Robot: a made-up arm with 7 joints.
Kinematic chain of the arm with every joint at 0, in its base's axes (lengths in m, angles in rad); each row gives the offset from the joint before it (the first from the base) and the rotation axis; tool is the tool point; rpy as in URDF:
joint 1: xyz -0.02 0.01 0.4 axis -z
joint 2: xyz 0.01 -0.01 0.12 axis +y
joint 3: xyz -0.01 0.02 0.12 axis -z
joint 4: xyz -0.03 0 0.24 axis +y
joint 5: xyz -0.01 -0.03 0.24 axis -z
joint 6: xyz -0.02 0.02 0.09 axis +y
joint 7: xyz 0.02 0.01 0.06 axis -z
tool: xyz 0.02 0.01 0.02 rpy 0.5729 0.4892 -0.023
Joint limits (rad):
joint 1: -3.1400..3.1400
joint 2: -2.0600..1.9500
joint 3: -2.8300..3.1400
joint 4: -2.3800..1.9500
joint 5: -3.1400..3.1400
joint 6: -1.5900..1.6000
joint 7: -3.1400..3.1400
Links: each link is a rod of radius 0.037 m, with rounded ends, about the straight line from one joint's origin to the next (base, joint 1, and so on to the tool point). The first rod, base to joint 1, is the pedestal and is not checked.
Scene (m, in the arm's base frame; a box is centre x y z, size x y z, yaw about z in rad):
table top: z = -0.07
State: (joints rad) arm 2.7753 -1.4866 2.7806 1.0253 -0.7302 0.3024 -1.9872
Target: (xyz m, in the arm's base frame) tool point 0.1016 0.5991 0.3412
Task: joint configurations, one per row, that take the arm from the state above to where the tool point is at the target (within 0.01 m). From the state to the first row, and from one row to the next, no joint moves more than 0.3 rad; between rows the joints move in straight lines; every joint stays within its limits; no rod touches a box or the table.
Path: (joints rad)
1: 2.5583 -1.4652 2.6755 1.0766 -0.7188 0.3200 -1.9809
2: 2.3413 -1.4438 2.5704 1.1278 -0.7075 0.3375 -1.9747
3: 2.1243 -1.4224 2.4654 1.1791 -0.6961 0.3551 -1.9684

